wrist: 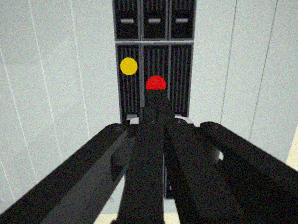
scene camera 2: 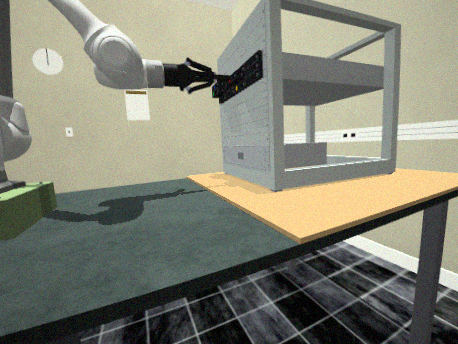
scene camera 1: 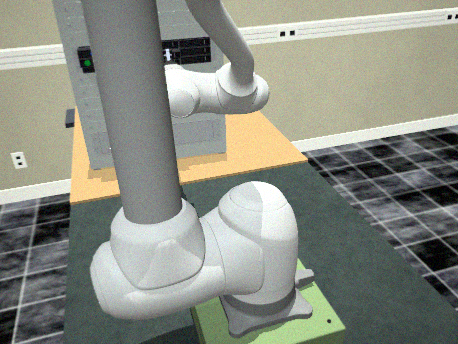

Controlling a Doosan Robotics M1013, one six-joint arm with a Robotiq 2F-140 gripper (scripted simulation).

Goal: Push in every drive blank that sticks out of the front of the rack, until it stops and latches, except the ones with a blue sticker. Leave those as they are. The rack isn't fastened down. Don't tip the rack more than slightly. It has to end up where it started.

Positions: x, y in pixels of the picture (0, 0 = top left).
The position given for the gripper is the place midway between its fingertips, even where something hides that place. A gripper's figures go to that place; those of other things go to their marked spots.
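Drive blank [wrist: 181, 52] and grey open-frame rack [wrist: 66, 91]: spots 0.15 m apart. Gripper [wrist: 156, 103]: 0.17 m from the lens. Drive blank: 0.21 m from the lens. Grey open-frame rack: 0.25 m from the lens.
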